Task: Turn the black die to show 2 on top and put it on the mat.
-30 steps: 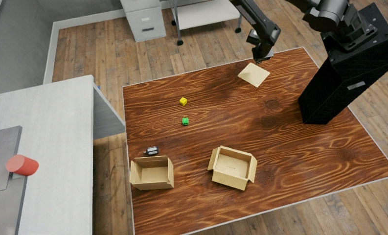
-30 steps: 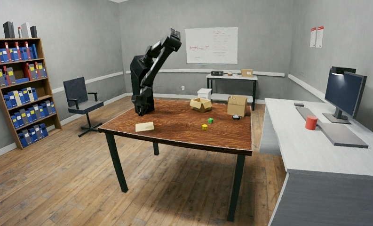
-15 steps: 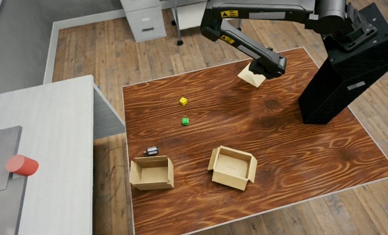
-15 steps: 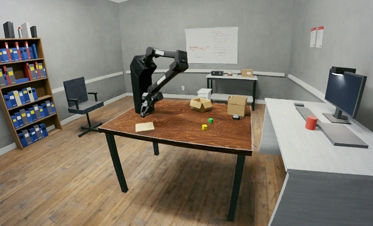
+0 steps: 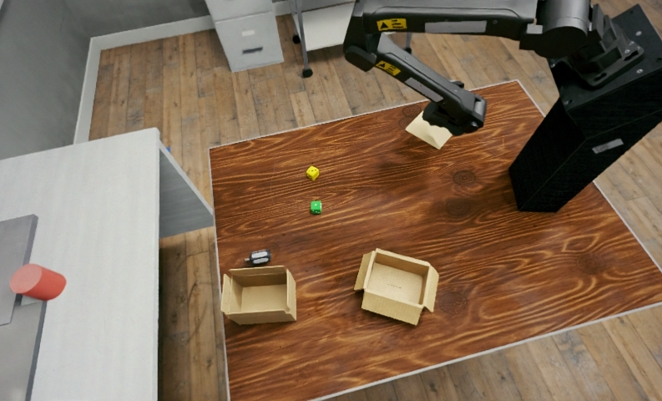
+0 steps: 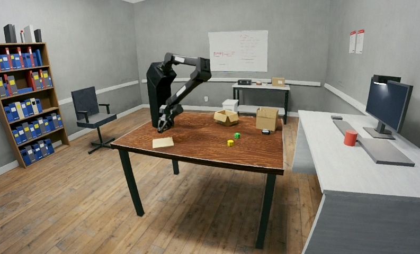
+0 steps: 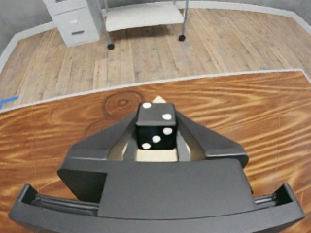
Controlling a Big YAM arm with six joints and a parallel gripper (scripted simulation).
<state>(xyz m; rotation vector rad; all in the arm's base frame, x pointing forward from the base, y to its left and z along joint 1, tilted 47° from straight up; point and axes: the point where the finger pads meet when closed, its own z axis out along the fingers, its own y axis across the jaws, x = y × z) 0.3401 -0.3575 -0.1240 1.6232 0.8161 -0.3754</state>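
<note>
My hand is 10 mm to the right of the mat and 90 mm above it. The rest, counted from my hand: yellow die 460 mm ahead, 70 mm to the left, 80 mm below; then black die right at my hand; then green die 490 mm ahead, 200 mm to the left, 80 mm below.
</note>
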